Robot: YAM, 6 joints.
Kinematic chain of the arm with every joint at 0, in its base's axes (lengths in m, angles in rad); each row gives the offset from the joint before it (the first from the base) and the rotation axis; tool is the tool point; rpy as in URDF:
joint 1: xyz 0 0 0.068 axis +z
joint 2: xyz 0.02 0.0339 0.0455 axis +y
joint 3: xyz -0.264 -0.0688 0 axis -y
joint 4: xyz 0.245 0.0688 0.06 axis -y
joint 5: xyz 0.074 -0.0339 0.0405 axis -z
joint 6: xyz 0.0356 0 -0.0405 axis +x
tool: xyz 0 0 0 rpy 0 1.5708 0
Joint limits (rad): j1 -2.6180..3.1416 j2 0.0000..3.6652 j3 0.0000..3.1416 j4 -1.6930..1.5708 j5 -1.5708..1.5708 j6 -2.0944..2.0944
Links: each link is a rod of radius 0.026 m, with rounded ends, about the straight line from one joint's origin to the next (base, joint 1, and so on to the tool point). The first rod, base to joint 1, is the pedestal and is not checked.
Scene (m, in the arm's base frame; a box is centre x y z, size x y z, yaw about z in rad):
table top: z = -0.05
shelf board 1: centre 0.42 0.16 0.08 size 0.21 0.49 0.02 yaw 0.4
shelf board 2: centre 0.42 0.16 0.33 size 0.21 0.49 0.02 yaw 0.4
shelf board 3: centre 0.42 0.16 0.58 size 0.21 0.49 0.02 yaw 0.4
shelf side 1: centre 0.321 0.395 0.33 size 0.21 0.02 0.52 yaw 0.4
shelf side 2: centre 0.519 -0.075 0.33 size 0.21 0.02 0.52 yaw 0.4
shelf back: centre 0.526 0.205 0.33 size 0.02 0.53 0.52 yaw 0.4
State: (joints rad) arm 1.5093 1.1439 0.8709 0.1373 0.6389 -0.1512
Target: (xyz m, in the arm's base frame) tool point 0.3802 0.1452 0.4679
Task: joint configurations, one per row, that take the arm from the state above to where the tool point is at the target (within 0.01 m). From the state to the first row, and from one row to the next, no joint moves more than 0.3 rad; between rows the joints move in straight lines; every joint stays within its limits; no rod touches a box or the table.
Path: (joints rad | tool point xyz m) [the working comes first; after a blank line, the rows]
Joints at the target: 0.4130 1.7366 1.7357 0.3374 0.5837 -0.1512
Straight joint move there: clear.

1: 1.2352 1.2921 1.0871 0.1873 0.6251 -0.1512 | 0.1192 0.2786 0.3744
2: 0.9612 1.4402 1.3033 0.2374 0.6113 -0.1512 | 0.2109 0.2664 0.4116
3: 0.6871 1.5884 1.5195 0.2874 0.5975 -0.1512 | 0.3020 0.2219 0.4429
4: 0.4130 1.7366 1.7357 0.3374 0.5837 -0.1512 | 0.3802 0.1452 0.4679

